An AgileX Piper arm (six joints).
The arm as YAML. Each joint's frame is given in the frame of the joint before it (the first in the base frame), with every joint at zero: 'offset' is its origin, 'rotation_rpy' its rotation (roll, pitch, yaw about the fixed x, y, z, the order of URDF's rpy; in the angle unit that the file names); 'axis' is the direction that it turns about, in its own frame. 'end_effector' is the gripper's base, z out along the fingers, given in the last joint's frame.
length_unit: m
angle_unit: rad
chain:
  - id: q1
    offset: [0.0, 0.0, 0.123]
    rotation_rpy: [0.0, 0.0, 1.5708]
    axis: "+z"
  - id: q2
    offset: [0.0, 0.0, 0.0]
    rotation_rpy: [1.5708, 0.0, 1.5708]
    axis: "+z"
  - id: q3
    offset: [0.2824, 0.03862, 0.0]
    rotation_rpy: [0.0, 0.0, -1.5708]
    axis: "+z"
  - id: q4
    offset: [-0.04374, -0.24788, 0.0]
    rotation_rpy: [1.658, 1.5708, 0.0]
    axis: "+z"
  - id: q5
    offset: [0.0, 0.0, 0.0]
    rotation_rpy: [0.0, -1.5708, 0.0]
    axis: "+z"
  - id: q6
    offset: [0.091, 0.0, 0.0]
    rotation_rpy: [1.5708, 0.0, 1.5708]
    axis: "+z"
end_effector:
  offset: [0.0, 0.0, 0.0]
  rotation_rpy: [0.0, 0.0, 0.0]
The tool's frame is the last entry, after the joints.
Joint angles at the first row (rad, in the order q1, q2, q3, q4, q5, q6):
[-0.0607 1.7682 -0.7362 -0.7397 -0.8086 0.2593]
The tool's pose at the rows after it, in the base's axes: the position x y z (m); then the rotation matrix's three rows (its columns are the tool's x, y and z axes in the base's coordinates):
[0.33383, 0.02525, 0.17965], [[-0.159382, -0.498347, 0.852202], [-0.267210, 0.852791, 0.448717], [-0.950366, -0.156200, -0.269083]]
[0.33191, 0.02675, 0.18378], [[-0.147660, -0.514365, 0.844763], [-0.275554, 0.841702, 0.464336], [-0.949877, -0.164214, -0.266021]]
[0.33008, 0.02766, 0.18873], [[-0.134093, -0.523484, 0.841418], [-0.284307, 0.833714, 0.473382], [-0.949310, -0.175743, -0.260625]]
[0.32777, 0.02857, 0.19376], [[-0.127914, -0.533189, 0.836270], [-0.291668, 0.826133, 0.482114], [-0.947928, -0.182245, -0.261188]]
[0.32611, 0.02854, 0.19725], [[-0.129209, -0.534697, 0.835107], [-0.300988, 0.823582, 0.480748], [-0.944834, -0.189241, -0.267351]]
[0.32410, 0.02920, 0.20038], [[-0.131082, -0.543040, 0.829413], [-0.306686, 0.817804, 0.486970], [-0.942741, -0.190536, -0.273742]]
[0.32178, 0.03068, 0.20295], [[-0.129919, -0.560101, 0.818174], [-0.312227, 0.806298, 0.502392], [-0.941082, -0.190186, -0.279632]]
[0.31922, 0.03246, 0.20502], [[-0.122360, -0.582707, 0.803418], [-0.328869, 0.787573, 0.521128], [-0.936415, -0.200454, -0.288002]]
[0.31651, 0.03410, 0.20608], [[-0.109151, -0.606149, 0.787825], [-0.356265, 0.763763, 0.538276], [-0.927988, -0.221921, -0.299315]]
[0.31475, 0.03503, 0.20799], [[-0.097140, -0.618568, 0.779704], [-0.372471, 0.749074, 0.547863], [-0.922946, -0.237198, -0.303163]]
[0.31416, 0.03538, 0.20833], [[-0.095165, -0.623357, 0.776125], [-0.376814, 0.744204, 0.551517], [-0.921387, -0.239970, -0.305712]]
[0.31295, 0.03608, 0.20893], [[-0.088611, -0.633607, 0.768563], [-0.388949, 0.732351, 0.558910], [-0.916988, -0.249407, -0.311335]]
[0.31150, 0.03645, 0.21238], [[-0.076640, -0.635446, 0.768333], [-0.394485, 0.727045, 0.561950], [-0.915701, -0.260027, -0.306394]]
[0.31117, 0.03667, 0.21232], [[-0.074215, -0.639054, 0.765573], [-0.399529, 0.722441, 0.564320], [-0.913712, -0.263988, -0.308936]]
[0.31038, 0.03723, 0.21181], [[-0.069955, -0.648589, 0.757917], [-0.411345, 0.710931, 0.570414], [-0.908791, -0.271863, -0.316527]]
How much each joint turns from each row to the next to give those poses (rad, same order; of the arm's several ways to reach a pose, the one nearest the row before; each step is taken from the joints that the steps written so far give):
[0.0000 -0.0097 0.0024 -0.0409 0.0191 0.0250]
[0.0000 -0.0151 0.0000 -0.0305 0.0000 0.0160]
[-0.0001 -0.0175 0.0000 -0.0210 0.0026 0.0095]
[0.0001 -0.0201 0.0000 -0.0281 0.0089 0.0208]
[0.0000 -0.0161 0.0000 -0.0166 0.0162 0.0129]
[0.0000 -0.0148 0.0000 -0.0275 0.0107 0.0239]
[0.0000 -0.0125 0.0000 -0.0390 0.0022 0.0299]
[0.0000 -0.0115 0.0000 -0.0460 0.0000 0.0216]
[0.0000 -0.0096 0.0014 -0.0447 0.0000 0.0066]
[0.0000 -0.0092 0.0000 -0.0267 0.0000 0.0042]
[0.0000 -0.0023 0.0000 -0.0105 0.0000 0.0042]
[-0.0001 -0.0046 0.0000 -0.0216 0.0000 0.0045]
[0.0001 -0.0124 0.0000 -0.0097 0.0000 0.0026]
[0.0000 -0.0007 0.0000 -0.0072 0.0000 0.0000]
[0.0000 -0.0007 0.0000 -0.0189 0.0000 0.0018]

